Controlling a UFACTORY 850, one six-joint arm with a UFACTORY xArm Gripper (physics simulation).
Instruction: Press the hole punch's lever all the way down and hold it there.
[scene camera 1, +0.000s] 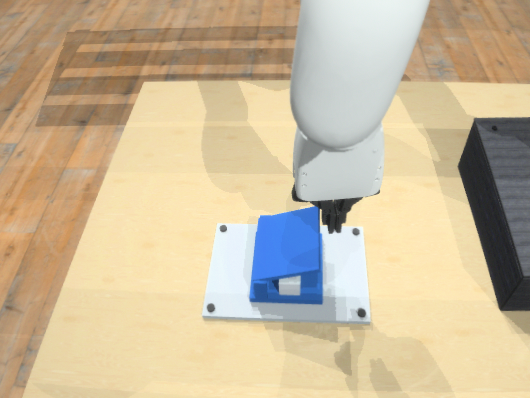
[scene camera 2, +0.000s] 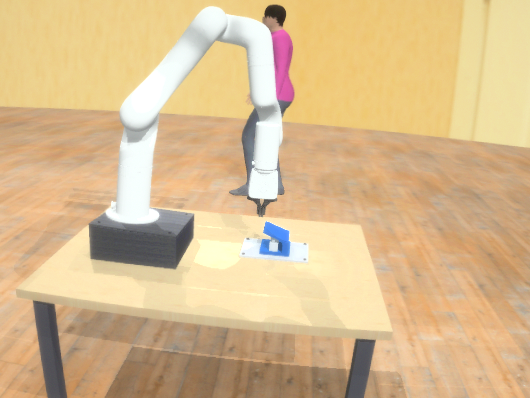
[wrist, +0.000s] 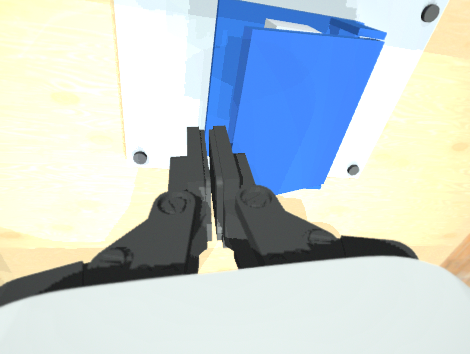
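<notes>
The hole punch has a flat blue lever (scene camera 1: 287, 245) (scene camera 2: 276, 231) (wrist: 305, 100) tilted up, its raised edge towards the robot base's side. A white block (scene camera 1: 290, 286) (scene camera 2: 273, 246) shows under it, above the blue punch base (scene camera 1: 312, 298) (scene camera 2: 282, 253) (wrist: 220, 85). The punch sits on a white mounting plate (scene camera 1: 230, 275) (scene camera 2: 299, 251) (wrist: 155, 75). My gripper (scene camera 1: 335, 231) (scene camera 2: 261, 215) (wrist: 206, 155) is shut and empty, fingers pointing down. In scene camera 2 its tips are above and slightly left of the lever's raised edge, apart from it.
A black box (scene camera 1: 510, 200) (scene camera 2: 140, 242) under the arm's base stands on the table (scene camera 1: 125, 250) (scene camera 2: 200, 305), on the raised-edge side of the punch. Dark screws mark the mounting plate's corners. A person (scene camera 2: 283, 65) in a pink top stands behind the arm, beyond the table.
</notes>
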